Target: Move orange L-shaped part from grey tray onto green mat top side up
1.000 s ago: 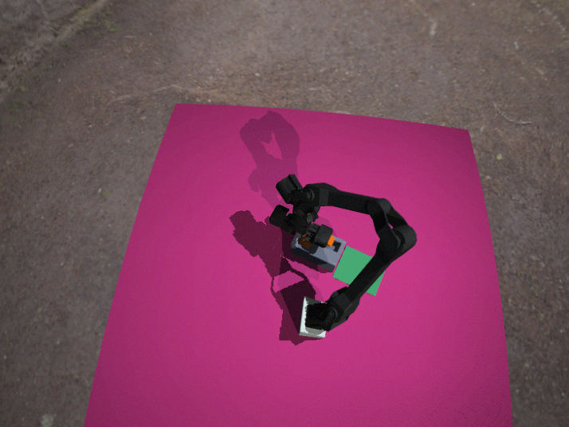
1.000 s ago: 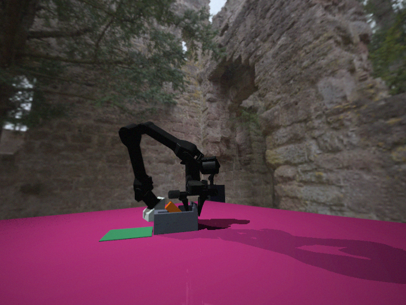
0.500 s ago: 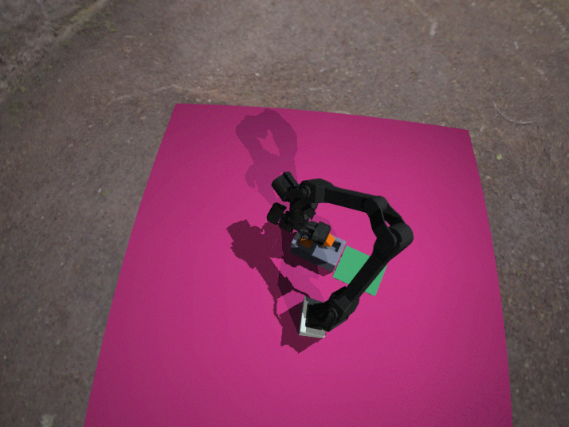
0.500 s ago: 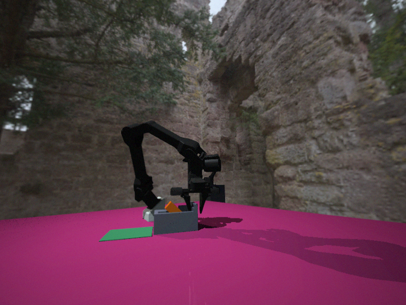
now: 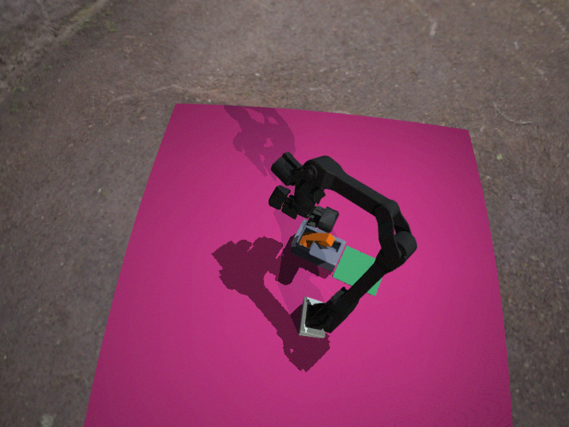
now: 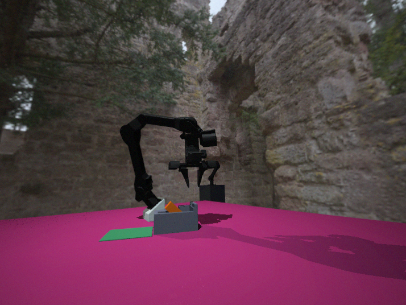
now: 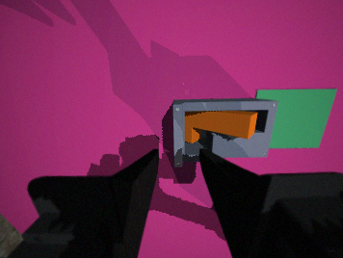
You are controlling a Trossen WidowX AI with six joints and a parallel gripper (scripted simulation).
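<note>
The orange L-shaped part is 110 mm below my gripper tip, 40 mm to the right of it and 20 mm behind it. From my gripper tip the other things lie so: green mat 210 mm to the right, 160 mm below, 80 mm behind.
</note>
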